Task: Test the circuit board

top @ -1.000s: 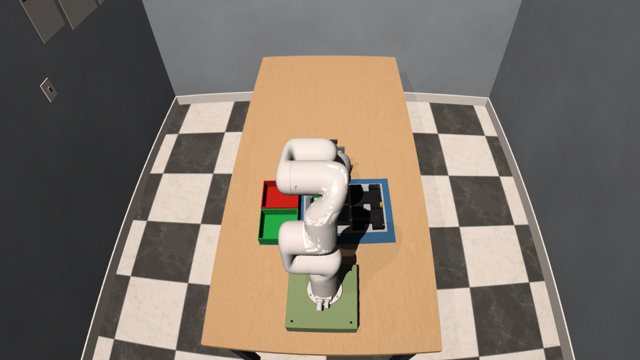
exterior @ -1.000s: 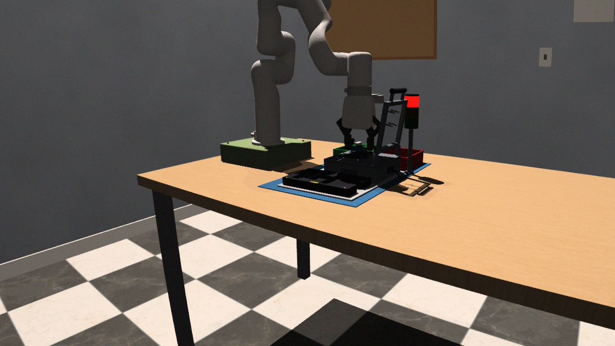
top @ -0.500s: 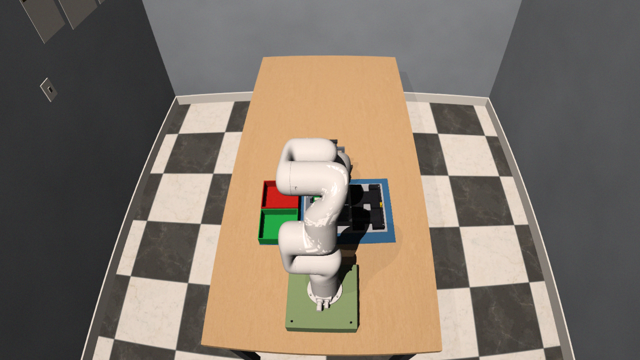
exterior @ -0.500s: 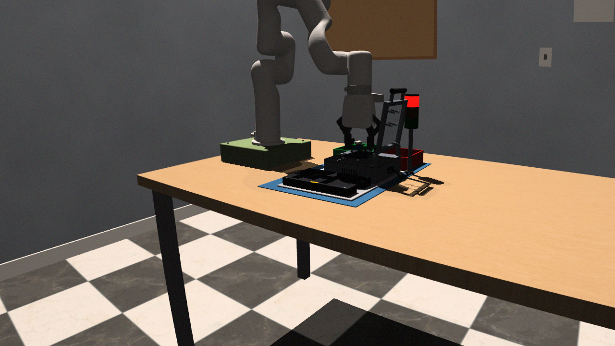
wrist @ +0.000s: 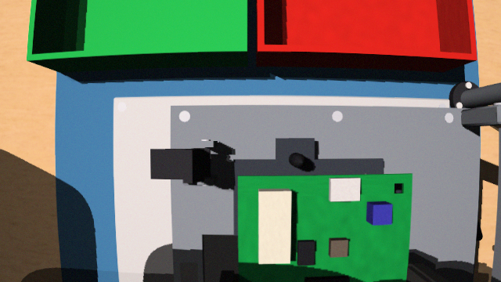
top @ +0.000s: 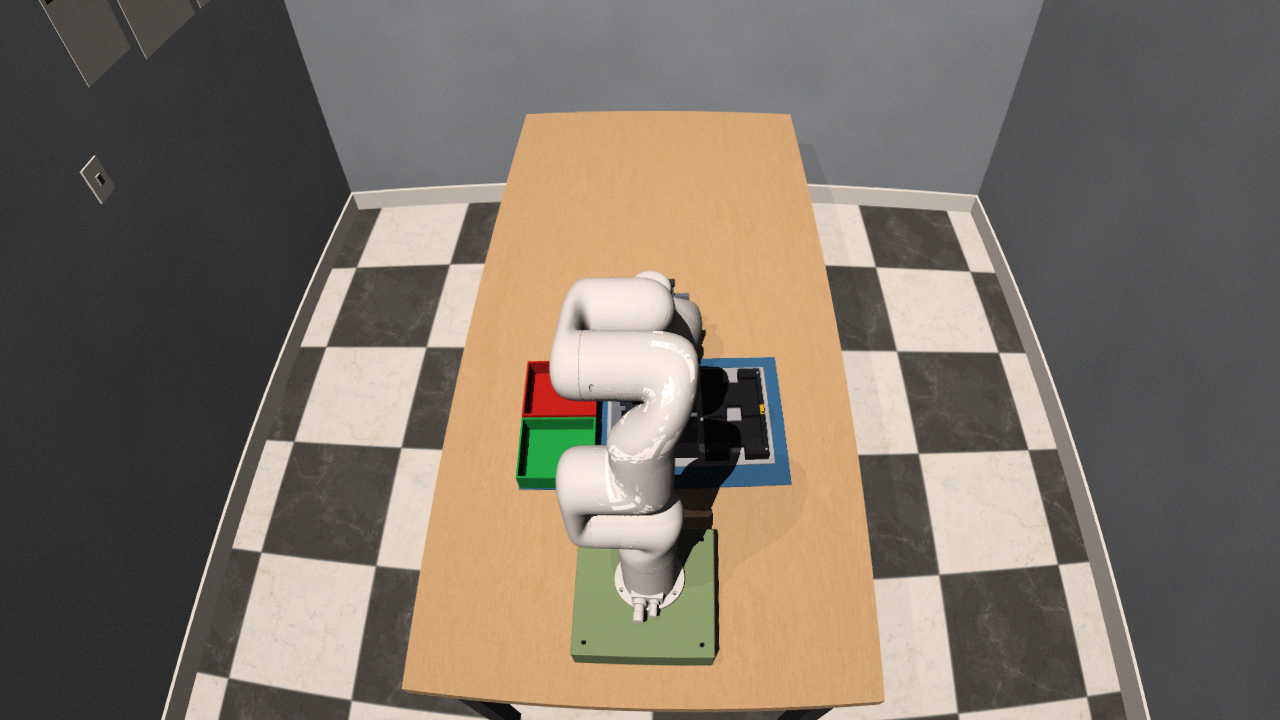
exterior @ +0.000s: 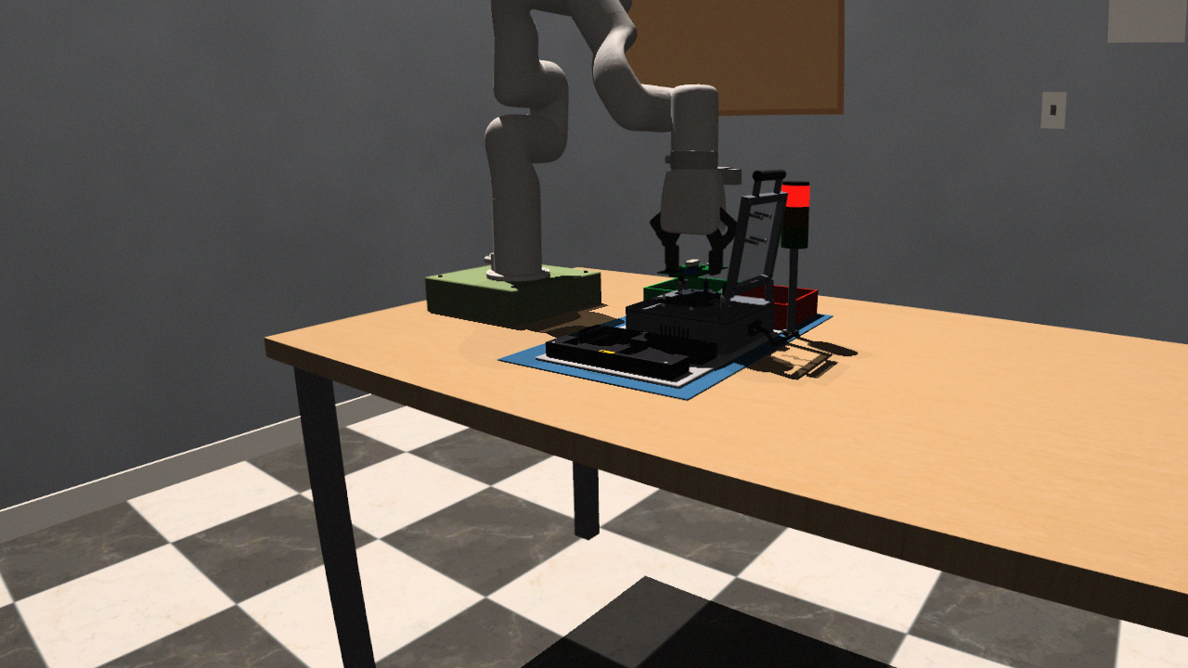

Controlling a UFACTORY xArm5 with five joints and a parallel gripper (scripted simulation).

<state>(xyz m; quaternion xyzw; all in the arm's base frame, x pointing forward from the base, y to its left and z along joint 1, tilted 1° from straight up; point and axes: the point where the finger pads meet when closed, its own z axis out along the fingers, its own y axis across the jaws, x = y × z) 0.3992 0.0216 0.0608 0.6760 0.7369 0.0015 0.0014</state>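
My gripper is now 200 mm to the right of the red bin, 110 mm above it and 30 mm short of it. From my hand the other things lie so: black tab: 70 mm behind, 50 mm to the left, 30 mm below; tester lid: 120 mm ahead, 60 mm above, 10 mm to the left; green circuit board: 10 mm below.
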